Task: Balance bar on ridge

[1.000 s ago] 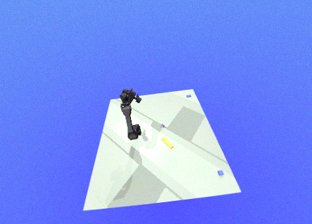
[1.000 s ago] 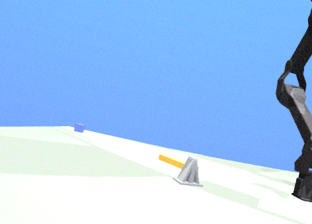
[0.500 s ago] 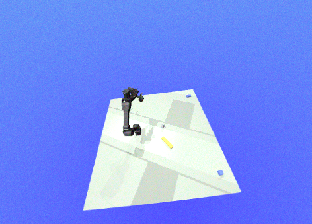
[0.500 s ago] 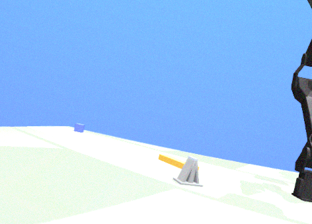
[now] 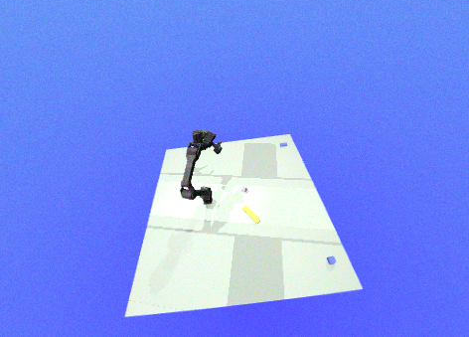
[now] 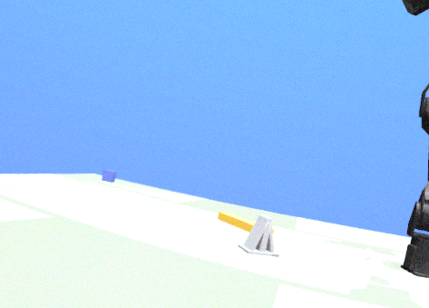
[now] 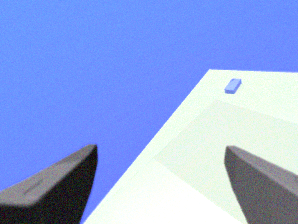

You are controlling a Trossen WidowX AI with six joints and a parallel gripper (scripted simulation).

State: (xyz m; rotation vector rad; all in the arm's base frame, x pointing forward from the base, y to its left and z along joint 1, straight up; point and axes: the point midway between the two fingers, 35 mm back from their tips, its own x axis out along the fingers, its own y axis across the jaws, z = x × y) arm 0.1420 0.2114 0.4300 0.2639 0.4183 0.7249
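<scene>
My gripper tip is now 150 mm short of the yellow bar, 390 mm to the left of it and 410 mm above it.
</scene>
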